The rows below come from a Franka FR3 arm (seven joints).
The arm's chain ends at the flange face. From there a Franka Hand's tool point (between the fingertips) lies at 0.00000 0.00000 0.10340 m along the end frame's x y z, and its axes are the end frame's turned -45 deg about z.
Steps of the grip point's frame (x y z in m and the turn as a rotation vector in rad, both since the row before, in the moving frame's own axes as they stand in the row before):
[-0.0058 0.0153 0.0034 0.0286 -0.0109 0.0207]
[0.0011 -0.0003 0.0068 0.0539 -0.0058 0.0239]
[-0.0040 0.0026 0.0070 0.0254 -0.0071 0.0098]
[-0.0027 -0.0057 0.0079 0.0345 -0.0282 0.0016]
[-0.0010 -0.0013 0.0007 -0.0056 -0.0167 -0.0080]
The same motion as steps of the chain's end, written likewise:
[0.0096 0.0162 0.0034 0.0125 -0.0279 0.0207]
[0.0049 0.0026 0.0070 0.0340 -0.0422 0.0239]
[0.0014 0.0060 0.0070 0.0129 -0.0230 0.0098]
[-0.0014 -0.0017 0.0080 0.0045 -0.0443 0.0016]
[-0.0008 -0.0018 0.0007 -0.0158 -0.0078 -0.0080]

